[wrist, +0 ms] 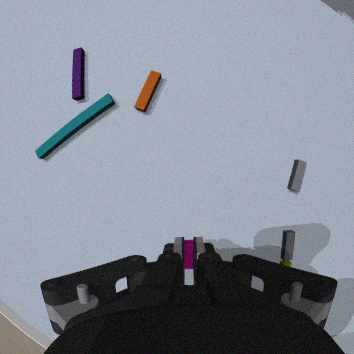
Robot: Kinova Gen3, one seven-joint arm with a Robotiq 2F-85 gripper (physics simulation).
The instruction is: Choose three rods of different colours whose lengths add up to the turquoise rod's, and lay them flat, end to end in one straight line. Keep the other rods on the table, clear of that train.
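Places are measured from the arm's base along level axes (x back, y left, z down), in millimetres.
Pixels of known places: gripper, between the fingertips: [188, 248].
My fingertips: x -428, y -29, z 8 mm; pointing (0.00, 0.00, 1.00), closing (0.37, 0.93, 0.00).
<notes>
For each thing: its top centre in the pictures, then the offset to it from my fingertips. Level surfaces: height alone.
- magenta rod, centre of its top: [188, 256] dx -4, dy +1, dz -6 mm
- turquoise rod, centre of its top: [69, 126] dx +53, dy -145, dz +40 mm
- purple rod, centre of its top: [75, 70] dx +110, dy -166, dz +40 mm
- orange rod, centre of its top: [146, 88] dx +111, dy -83, dz +40 mm
- darker grey rod, centre of its top: [289, 246] dx +21, dy +102, dz +40 mm
- lime green rod, centre of its top: [283, 284] dx -20, dy +117, dz +40 mm
- pale blue-grey round table, height of its surface: dz +50 mm
My gripper [188, 248] is shut on a magenta rod [189, 256], at the bottom centre of the wrist view; its height above the table is hard to tell. The turquoise rod [73, 127] lies slanted at the left. A purple rod [78, 74] lies above it, and an orange rod [148, 91] lies to the right of its upper end. A grey rod [297, 176] lies at the right. Below that, a darker grey rod [288, 245] lies in shadow. The end of a lime green rod [285, 263] shows at its lower end; the rest is hidden behind the gripper.
The rods lie on a pale blue-grey round table [200, 160]. Its edge curves through the lower left and upper right corners. Shadows of the arm fall on the table at the lower right.
</notes>
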